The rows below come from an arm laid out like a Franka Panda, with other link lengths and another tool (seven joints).
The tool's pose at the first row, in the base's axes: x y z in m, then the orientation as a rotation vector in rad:
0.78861 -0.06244 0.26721 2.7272 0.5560 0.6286
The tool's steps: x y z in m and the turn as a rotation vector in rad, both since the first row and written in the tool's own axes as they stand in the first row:
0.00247 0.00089 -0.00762 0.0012 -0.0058 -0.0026
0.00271 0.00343 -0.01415 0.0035 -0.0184 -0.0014
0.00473 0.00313 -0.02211 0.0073 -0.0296 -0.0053
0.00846 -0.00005 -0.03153 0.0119 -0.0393 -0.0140
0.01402 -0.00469 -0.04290 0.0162 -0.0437 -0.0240
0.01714 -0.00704 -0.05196 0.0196 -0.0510 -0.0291
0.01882 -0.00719 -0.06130 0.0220 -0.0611 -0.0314
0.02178 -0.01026 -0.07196 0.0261 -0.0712 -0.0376
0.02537 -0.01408 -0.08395 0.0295 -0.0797 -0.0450
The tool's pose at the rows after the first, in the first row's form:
0.78737 -0.06074 0.27499 2.7281 0.5586 0.6197
0.78528 -0.06166 0.28162 2.7328 0.5551 0.6021
0.78314 -0.05904 0.28911 2.7363 0.5593 0.5850
0.78087 -0.05287 0.29745 2.7380 0.5707 0.5688
0.77877 -0.04425 0.30760 2.7380 0.5849 0.5596
0.77641 -0.03914 0.31570 2.7398 0.5914 0.5477
0.77339 -0.03654 0.32432 2.7423 0.5931 0.5326
0.76994 -0.03056 0.33349 2.7444 0.6007 0.5164
0.76615 -0.02340 0.34377 2.7450 0.6100 0.5022

